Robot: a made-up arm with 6 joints. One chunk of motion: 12 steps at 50 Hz.
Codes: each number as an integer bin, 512 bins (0 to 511) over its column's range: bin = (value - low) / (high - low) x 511, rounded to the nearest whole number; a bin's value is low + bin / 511 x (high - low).
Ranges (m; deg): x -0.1..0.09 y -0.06..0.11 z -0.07..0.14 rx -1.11..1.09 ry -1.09..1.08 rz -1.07..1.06
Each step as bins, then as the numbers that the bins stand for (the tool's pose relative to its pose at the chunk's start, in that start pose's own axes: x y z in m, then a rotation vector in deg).
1 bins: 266 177 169 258 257 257
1 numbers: -0.0011 -0.0011 -0.0005 0.00 0.00 0.00
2 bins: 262 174 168 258 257 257
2 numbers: -0.0026 -0.0021 -0.0010 0.00 0.00 0.00
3 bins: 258 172 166 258 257 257
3 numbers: -0.0041 -0.0028 -0.0018 0.00 0.00 0.00
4 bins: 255 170 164 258 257 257
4 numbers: -0.0052 -0.0034 -0.0026 0.00 0.00 0.00
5 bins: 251 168 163 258 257 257
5 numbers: -0.0067 -0.0041 -0.0030 0.00 0.00 0.00
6 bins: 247 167 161 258 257 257
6 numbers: -0.0082 -0.0044 -0.0038 0.00 0.00 0.00
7 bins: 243 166 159 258 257 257
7 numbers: -0.0096 -0.0048 -0.0047 0.00 0.00 0.00
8 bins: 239 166 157 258 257 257
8 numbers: -0.0111 -0.0048 -0.0055 0.00 0.00 0.00
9 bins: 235 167 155 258 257 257
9 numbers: -0.0126 -0.0044 -0.0063 0.00 0.00 0.00
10 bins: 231 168 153 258 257 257
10 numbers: -0.0141 -0.0041 -0.0071 0.00 0.00 0.00
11 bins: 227 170 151 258 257 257
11 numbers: -0.0156 -0.0034 -0.0079 0.00 0.00 0.00
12 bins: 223 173 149 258 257 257
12 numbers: -0.0171 -0.0024 -0.0088 0.00 0.00 0.00
